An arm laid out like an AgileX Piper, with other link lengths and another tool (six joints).
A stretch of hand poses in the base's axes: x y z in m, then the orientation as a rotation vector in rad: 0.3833 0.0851 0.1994 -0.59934 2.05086 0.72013; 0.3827 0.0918 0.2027 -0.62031 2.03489 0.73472; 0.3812 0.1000 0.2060 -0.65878 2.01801 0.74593; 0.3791 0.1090 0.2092 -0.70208 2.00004 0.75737; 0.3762 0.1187 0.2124 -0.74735 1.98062 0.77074; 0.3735 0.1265 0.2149 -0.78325 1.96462 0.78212; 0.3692 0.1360 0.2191 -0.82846 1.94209 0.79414; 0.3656 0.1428 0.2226 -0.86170 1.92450 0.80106; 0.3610 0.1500 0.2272 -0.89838 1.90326 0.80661; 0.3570 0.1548 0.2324 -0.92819 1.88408 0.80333; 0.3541 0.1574 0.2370 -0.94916 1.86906 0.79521; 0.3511 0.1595 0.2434 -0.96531 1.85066 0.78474; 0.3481 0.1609 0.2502 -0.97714 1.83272 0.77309; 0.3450 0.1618 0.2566 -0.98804 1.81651 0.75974; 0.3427 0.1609 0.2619 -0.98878 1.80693 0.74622; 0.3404 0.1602 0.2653 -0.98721 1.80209 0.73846; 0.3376 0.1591 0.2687 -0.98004 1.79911 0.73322; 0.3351 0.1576 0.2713 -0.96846 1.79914 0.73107; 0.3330 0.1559 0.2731 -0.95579 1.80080 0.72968; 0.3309 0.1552 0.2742 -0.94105 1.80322 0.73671; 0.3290 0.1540 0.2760 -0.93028 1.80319 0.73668; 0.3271 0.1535 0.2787 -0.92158 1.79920 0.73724
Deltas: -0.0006 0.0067 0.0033 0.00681 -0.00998 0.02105; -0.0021 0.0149 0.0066 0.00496 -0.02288 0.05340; -0.0042 0.0239 0.0098 0.00161 -0.03636 0.08952; -0.0071 0.0336 0.0130 -0.00100 -0.04979 0.12811; -0.0098 0.0414 0.0155 -0.00252 -0.06016 0.15920; -0.0141 0.0509 0.0197 -0.00510 -0.07559 0.19775; -0.0177 0.0577 0.0232 -0.00788 -0.08817 0.22554; -0.0223 0.0649 0.0278 -0.01165 -0.10407 0.25567; -0.0263 0.0697 0.0330 -0.01877 -0.12155 0.27731; -0.0292 0.0723 0.0376 -0.02678 -0.13742 0.29043; -0.0322 0.0744 0.0440 -0.03303 -0.15723 0.29943; -0.0352 0.0758 0.0508 -0.03844 -0.17719 0.30486; -0.0383 0.0767 0.0572 -0.04522 -0.19633 0.30887; -0.0406 0.0758 0.0625 -0.05032 -0.21018 0.30480; -0.0429 0.0751 0.0659 -0.05266 -0.21763 0.30093; -0.0457 0.0740 0.0693 -0.05177 -0.22266 0.29374; -0.0482 0.0725 0.0719 -0.04820 -0.22396 0.28426; -0.0503 0.0708 0.0737 -0.04431 -0.22352 0.27414; -0.0524 0.0701 0.0748 -0.03461 -0.21901 0.26581; -0.0543 0.0689 0.0766 -0.03007 -0.21935 0.25779; -0.0562 0.0684 0.0793 -0.02456 -0.22282 0.25184
